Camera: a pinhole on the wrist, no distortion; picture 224 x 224 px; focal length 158.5 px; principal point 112.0 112.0 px. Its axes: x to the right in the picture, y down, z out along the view. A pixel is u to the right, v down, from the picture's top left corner.
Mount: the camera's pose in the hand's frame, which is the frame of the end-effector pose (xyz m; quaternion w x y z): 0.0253 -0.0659 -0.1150 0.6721 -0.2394 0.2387 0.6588
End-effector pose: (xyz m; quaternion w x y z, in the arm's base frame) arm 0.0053 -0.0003 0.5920 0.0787 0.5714 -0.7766 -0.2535
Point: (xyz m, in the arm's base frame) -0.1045 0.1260 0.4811
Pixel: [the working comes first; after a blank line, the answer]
In the camera's frame: -0.0860 0.0873 0.3108

68 156
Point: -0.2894 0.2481 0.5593
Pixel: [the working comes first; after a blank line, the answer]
In the camera's frame: 0.0541 0.1552 0.4868

130 163
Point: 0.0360 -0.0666 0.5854
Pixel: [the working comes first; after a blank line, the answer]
In the camera's frame: -0.0383 -0.0273 0.0821

38 59
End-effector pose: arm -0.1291 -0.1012 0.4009 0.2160 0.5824 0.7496 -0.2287
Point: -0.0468 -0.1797 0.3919
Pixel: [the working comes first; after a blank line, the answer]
In the camera's frame: -0.0123 0.1005 0.2159

103 186
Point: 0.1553 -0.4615 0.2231
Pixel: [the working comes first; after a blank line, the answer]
In the camera's frame: -0.0991 0.2655 0.5535

84 188
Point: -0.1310 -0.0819 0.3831
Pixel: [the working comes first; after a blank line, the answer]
In the camera's frame: -0.0210 -0.0002 0.1353

87 112
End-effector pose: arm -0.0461 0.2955 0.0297 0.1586 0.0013 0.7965 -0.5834
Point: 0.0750 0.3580 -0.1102
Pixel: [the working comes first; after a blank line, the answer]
In the camera's frame: 0.1024 0.1194 0.2475

178 188
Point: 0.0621 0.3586 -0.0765
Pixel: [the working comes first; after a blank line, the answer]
In the camera's frame: 0.0847 0.1153 0.2162

174 197
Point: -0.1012 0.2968 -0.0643
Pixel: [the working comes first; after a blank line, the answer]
In the camera's frame: 0.0318 -0.0491 0.1881

139 71
